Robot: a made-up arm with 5 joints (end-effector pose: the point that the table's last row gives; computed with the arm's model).
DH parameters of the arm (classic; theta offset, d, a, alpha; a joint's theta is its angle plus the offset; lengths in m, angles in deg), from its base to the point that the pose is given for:
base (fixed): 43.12 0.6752 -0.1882 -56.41
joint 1: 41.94 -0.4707 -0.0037 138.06
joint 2: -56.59 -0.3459 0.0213 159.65
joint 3: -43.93 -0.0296 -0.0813 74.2
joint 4: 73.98 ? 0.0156 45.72
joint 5: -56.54 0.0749 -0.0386 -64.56
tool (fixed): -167.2 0.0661 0 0
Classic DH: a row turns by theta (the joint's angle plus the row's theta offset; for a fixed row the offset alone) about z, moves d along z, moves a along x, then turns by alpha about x.
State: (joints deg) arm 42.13 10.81 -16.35 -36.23 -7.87
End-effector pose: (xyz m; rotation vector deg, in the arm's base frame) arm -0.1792 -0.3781 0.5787 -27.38 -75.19 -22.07
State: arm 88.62 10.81 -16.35 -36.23 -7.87
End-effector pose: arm -0.0765 -0.3914 0.6990 -34.18 -55.98 23.05
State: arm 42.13 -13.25 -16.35 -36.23 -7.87
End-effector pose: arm -0.1844 -0.3643 0.5641 -40.28 -80.66 0.14
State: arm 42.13 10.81 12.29 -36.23 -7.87
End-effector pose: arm -0.1973 -0.3550 0.5598 -37.83 -90.85 2.44
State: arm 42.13 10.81 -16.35 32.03 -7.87
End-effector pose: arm -0.1996 -0.4323 0.6164 -3.72 -42.36 36.35
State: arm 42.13 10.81 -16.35 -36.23 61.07
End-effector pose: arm -0.1032 -0.3939 0.5999 -17.68 -10.18 -0.47
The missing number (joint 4, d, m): -0.0433
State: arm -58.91 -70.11 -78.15 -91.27 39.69
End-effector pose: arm -0.0998 -0.2324 0.4184 5.85 -37.89 -144.57
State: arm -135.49 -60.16 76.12 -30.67 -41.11
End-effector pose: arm 0.2166 -0.0904 0.5502 -131.46 -68.74 -41.26
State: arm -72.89 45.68 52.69 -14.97 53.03
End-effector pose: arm -0.0561 -0.1213 0.4767 -3.85 -60.98 -80.03
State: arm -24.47 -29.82 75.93 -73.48 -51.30
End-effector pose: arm -0.0670 -0.2083 0.3147 53.71 133.32 -31.34
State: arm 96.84 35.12 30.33 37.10 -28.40
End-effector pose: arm -0.0596 -0.4095 0.7871 -4.97 -24.45 90.44
